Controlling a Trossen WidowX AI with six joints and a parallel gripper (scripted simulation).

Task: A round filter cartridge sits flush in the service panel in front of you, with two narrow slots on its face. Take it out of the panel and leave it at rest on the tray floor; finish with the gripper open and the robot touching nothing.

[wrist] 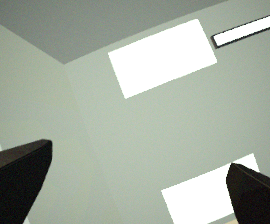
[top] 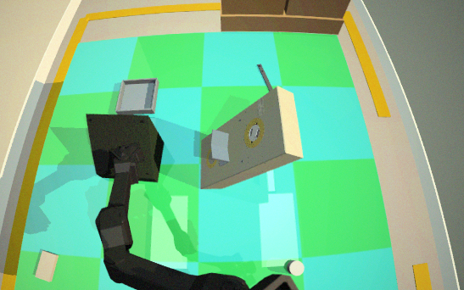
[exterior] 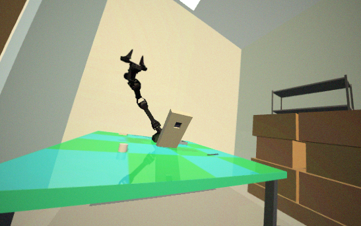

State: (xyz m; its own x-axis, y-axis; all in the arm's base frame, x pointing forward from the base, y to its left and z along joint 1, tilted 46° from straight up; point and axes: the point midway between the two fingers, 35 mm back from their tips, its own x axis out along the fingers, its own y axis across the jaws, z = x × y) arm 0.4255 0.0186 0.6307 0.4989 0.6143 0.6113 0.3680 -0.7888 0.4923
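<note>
The round filter cartridge lies 3 cm ahead of my gripper tip, 40 cm to the left of it and 44 cm below it. Round my gripper tip: grey tray 38 cm behind, 72 cm to the left, 66 cm below; pale block 71 cm behind, 10 cm to the left, 66 cm below; grey service panel 2 cm behind, 40 cm to the left, 52 cm below.
</note>
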